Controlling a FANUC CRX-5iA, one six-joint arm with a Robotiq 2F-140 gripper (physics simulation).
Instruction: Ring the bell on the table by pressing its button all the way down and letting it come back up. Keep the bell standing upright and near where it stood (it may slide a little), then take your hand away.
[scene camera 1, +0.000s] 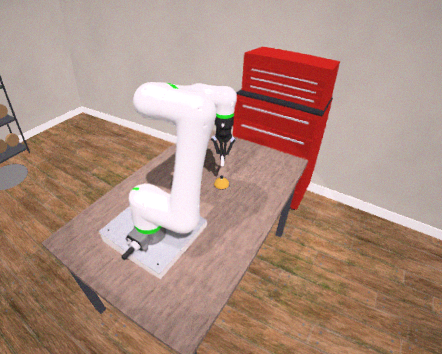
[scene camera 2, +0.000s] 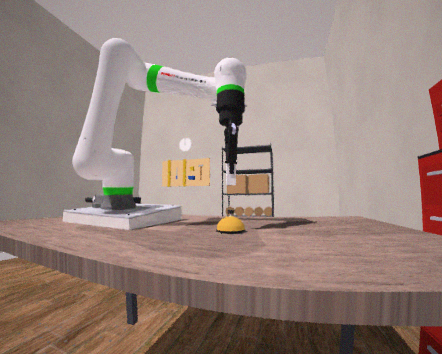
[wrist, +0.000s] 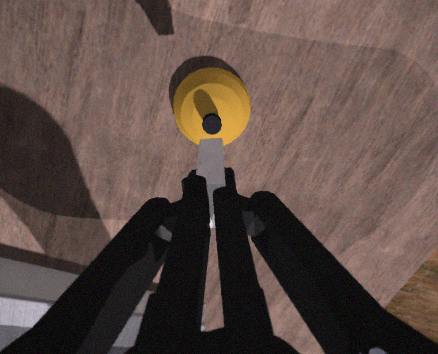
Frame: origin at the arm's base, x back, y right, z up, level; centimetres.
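Seen in the pictures: gripper, fingertip midpoint: (scene camera 1: 222, 164) (scene camera 2: 231, 185) (wrist: 212, 156); arm's base, link origin: (scene camera 1: 149, 231) (scene camera 2: 118, 207).
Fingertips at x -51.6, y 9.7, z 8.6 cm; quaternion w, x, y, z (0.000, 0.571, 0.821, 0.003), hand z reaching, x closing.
Offsets run from my fingertips to a thing's top centre. Level surfaces: height alone.
The bell, a yellow dome {dx +0.2, dy +0.0, dz -7.5 cm} (scene camera 1: 221, 184) (scene camera 2: 230, 225) (wrist: 230, 102), stands upright on the table {dz -14.1 cm} (scene camera 1: 235, 240) (scene camera 2: 310, 260) (wrist: 325, 125). Its black button {dx +0.2, dy +0.0, dz -7.5 cm} (scene camera 1: 221, 177) (scene camera 2: 230, 213) (wrist: 212, 123) stands up from the top of the dome, uncovered in the wrist view. My gripper (scene camera 1: 222, 161) (scene camera 2: 231, 180) (wrist: 212, 156) is shut with nothing between its fingers. It points down above the bell, with a plain gap between the fingertips and the button in both scene views.
The arm's base plate (scene camera 1: 172, 255) (scene camera 2: 100, 218) is on the table beside the bell. A red tool cabinet (scene camera 1: 290, 75) (scene camera 2: 434, 200) stands past the table's far end. A shelf rack (scene camera 2: 247, 149) with boxes and a pegboard (scene camera 2: 175, 172) are in the background.
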